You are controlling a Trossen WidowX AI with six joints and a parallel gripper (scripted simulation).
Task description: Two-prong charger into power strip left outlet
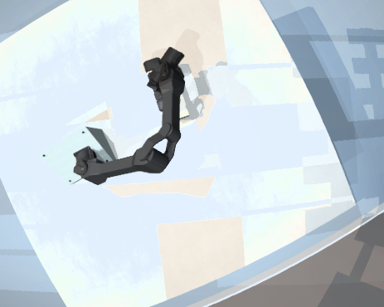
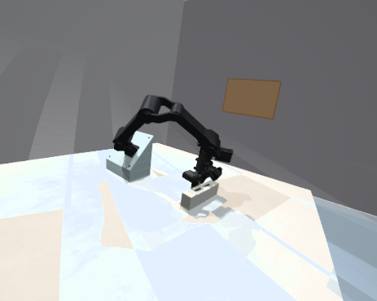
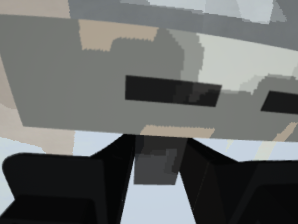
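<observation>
Now: gripper tip 20 mm short of the black two-prong charger and 10 mm below it.
</observation>
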